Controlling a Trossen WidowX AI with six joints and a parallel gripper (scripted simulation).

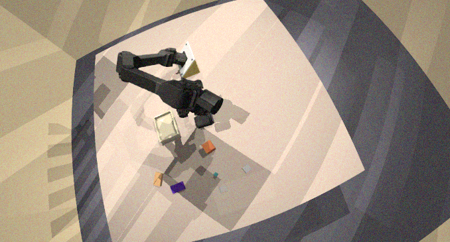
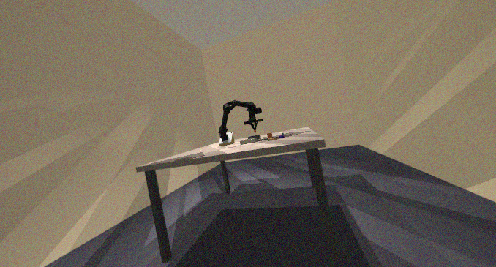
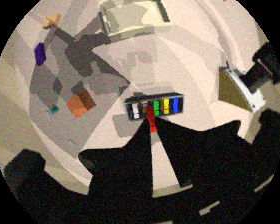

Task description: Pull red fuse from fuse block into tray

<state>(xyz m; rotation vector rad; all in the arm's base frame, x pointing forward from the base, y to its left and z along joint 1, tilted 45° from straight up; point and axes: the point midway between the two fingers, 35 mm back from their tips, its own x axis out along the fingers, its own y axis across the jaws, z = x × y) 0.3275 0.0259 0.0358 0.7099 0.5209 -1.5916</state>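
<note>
Right now the cream tray is 40 mm behind my gripper tip, 200 mm to the right of it and 90 mm below it. Round my gripper tip: red fuse 10 mm below.
</note>
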